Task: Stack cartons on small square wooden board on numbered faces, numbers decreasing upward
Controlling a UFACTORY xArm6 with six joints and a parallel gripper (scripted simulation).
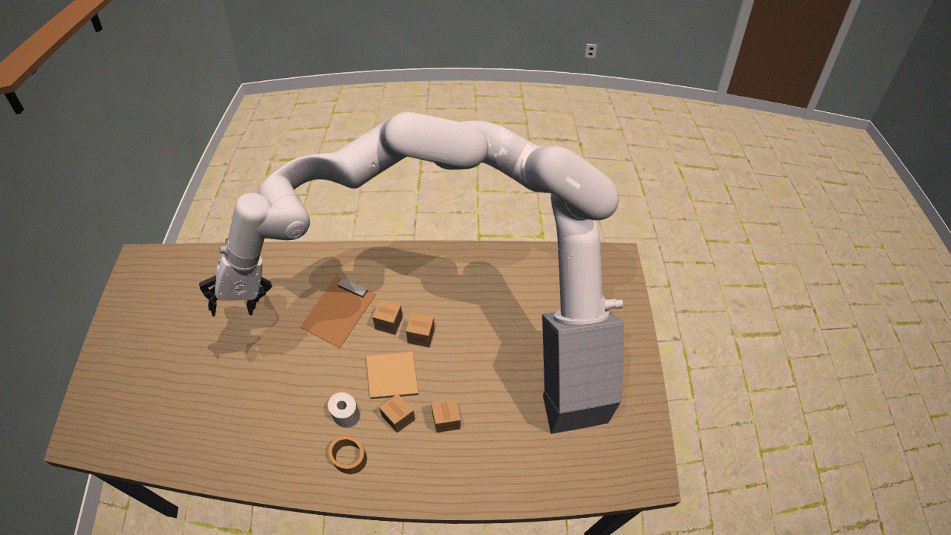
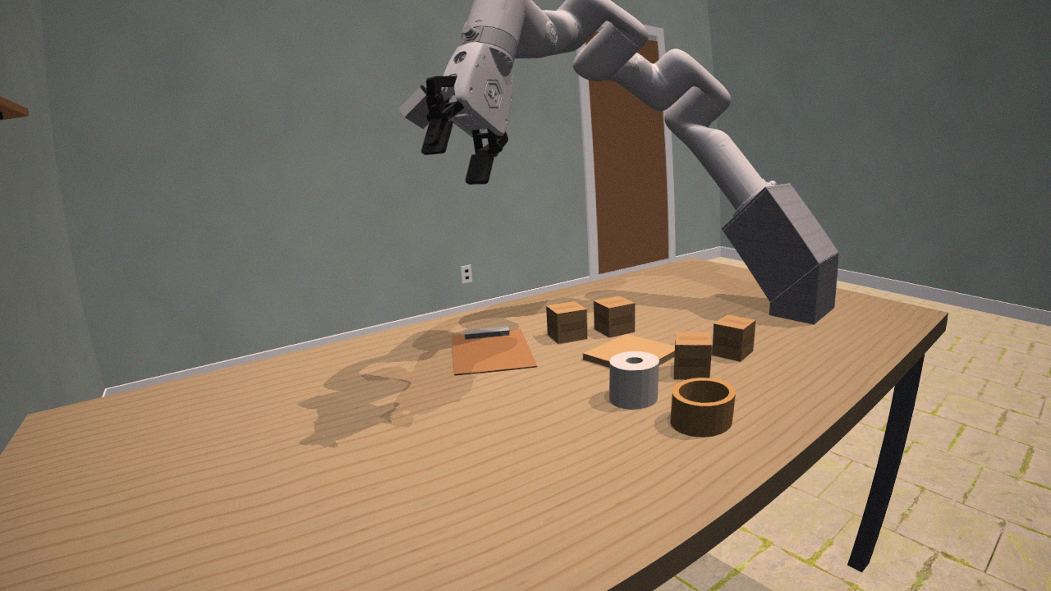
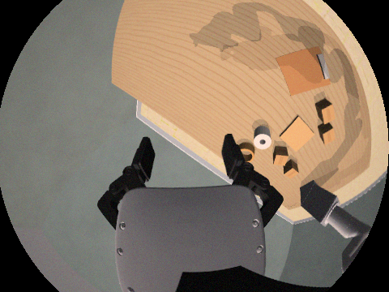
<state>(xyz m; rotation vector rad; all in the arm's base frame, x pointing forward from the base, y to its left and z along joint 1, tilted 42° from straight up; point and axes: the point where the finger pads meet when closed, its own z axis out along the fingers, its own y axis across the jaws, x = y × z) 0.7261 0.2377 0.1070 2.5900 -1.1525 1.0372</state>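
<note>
The square wooden board is 340 mm below my hand, 320 mm behind it and 60 mm to the right of it. Round my hand: white roll: 320 mm below, 210 mm behind, 60 mm to the left; then brown ring: 320 mm below, 230 mm behind, 180 mm to the left.
</note>
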